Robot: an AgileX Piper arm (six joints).
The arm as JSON. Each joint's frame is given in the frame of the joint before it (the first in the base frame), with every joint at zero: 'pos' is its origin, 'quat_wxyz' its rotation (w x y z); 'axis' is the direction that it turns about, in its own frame. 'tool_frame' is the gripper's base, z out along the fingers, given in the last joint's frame.
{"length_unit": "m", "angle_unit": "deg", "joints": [
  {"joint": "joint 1", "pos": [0.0, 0.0, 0.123], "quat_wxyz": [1.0, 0.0, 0.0, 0.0], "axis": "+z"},
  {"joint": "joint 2", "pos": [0.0, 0.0, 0.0], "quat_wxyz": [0.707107, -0.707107, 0.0, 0.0], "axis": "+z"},
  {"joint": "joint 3", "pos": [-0.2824, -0.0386, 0.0], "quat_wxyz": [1.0, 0.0, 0.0, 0.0], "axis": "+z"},
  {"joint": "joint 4", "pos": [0.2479, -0.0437, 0.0], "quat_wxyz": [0.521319, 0.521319, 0.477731, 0.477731], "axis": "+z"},
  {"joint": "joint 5", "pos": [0.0, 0.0, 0.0], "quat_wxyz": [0.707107, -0.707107, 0.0, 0.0], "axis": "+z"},
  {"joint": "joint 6", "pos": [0.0, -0.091, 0.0], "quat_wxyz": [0.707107, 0.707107, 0.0, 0.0], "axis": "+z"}
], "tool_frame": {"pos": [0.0, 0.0, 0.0], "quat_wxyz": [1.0, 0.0, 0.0, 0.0]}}
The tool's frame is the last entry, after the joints.
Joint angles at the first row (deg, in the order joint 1, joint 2, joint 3, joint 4, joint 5, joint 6):
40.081, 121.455, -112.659, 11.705, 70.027, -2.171
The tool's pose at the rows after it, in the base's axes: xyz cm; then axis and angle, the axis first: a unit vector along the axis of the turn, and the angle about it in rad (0 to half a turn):
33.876, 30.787, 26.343, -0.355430, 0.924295, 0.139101, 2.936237
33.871, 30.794, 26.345, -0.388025, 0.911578, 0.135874, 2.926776
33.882, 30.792, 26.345, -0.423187, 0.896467, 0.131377, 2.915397
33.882, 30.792, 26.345, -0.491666, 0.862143, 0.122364, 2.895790
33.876, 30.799, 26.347, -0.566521, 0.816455, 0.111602, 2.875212
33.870, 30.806, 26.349, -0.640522, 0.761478, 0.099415, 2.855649
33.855, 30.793, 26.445, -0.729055, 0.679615, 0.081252, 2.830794
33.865, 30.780, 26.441, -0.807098, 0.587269, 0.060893, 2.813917
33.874, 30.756, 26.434, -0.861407, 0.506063, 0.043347, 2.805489
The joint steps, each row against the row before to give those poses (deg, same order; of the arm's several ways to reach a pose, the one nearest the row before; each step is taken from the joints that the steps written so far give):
-0.001, 0.000, 0.000, 0.069, 0.001, -2.274
0.001, 0.002, -0.003, 0.054, 0.001, -4.058
-0.001, -0.001, 0.003, -0.050, -0.052, -4.421
0.000, 0.000, 0.000, 0.000, 0.000, -8.851
0.001, -0.001, 0.000, 0.056, 0.000, -10.131
-0.001, 0.000, 0.002, 0.068, 0.000, -10.642
0.001, -0.115, -0.005, 0.000, -0.051, -13.875
0.000, -0.001, 0.004, -0.111, -0.002, -13.876
-0.001, 0.000, -0.001, -0.169, 0.055, -11.173

